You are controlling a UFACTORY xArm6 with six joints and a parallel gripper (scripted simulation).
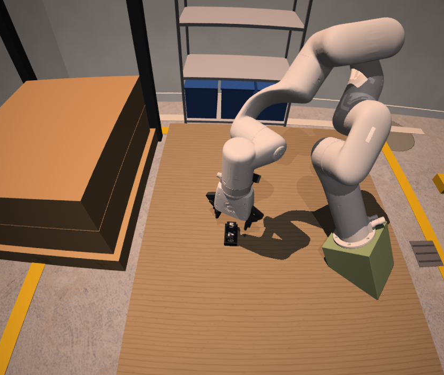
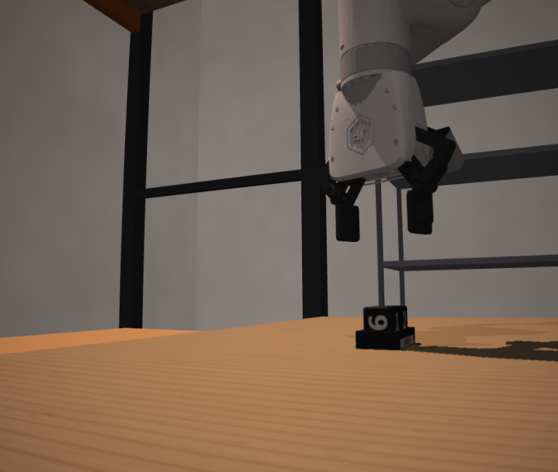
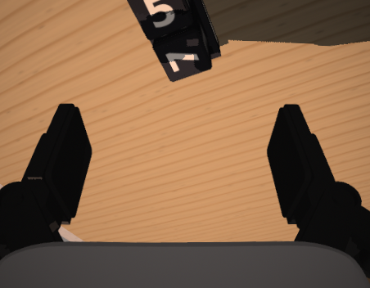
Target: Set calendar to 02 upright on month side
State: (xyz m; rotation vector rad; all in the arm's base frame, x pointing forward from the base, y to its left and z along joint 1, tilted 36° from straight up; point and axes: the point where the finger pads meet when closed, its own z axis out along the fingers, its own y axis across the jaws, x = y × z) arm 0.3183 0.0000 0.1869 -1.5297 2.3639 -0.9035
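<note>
My hand is 90 mm above the cube. Also, from my hand: black calendar tray 10 mm to the right, 110 mm below.
</note>
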